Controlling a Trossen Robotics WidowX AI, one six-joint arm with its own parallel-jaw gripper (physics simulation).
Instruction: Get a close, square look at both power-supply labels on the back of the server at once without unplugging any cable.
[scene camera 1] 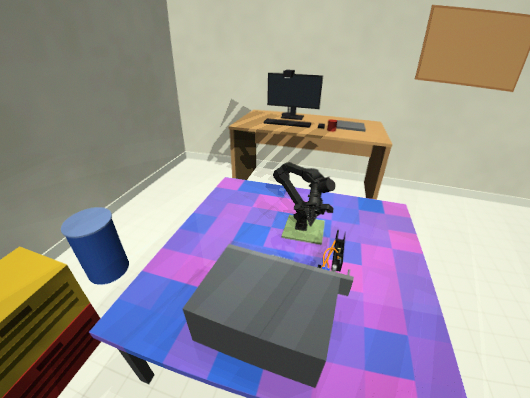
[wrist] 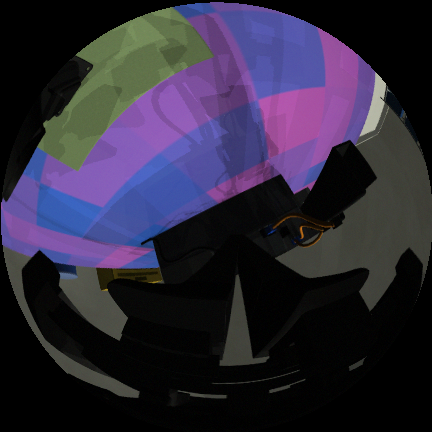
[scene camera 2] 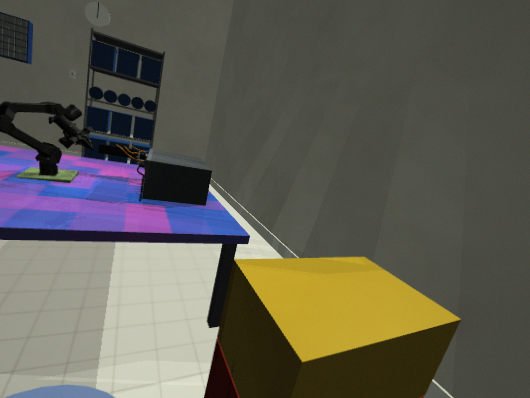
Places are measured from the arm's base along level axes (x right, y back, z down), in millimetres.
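Where they show: gripper, fingertip midpoint: [scene camera 1: 310,226] [wrist: 235,240] [scene camera 2: 92,149]; arm's base at its link origin: [scene camera 1: 301,226] [scene camera 2: 48,174].
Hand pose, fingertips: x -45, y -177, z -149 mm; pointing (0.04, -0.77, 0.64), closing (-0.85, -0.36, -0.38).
Note:
Each offset is from my fingertips to the top centre of the thing. "pt": to the spot under its first point. Level surfaces: height alone.
The dark grey server [scene camera 1: 265,300] [scene camera 2: 176,181] sits on the patterned table. In the wrist view its back {pt dx +63, dy -270, dz +121 mm} [wrist: 225,214] is very dark and slanted, with its lower part behind the fingers. Orange cables [scene camera 1: 326,254] [scene camera 2: 121,149] [wrist: 295,217] curve out at one end of the back, beside a black bracket-like arm [scene camera 1: 338,254] [scene camera 2: 109,149] [wrist: 342,177] that sticks out. A black cable {pt dx +204, dy -249, dz +53 mm} [wrist: 187,258] loops near the other end. I cannot make out either power-supply label. My gripper [scene camera 2: 90,144] [wrist: 235,240] is shut and empty, in the air off the server's back.
The arm stands on a green base plate [scene camera 1: 290,234] [scene camera 2: 67,175] [wrist: 150,60] on the table {dz +160 mm} [scene camera 1: 390,310] [scene camera 2: 100,220]. A blue bin [scene camera 1: 100,250] and a yellow box [scene camera 1: 30,267] [scene camera 2: 340,300] [wrist: 135,275] stand beside the table. A wooden desk [scene camera 1: 310,137] with a monitor stands behind.

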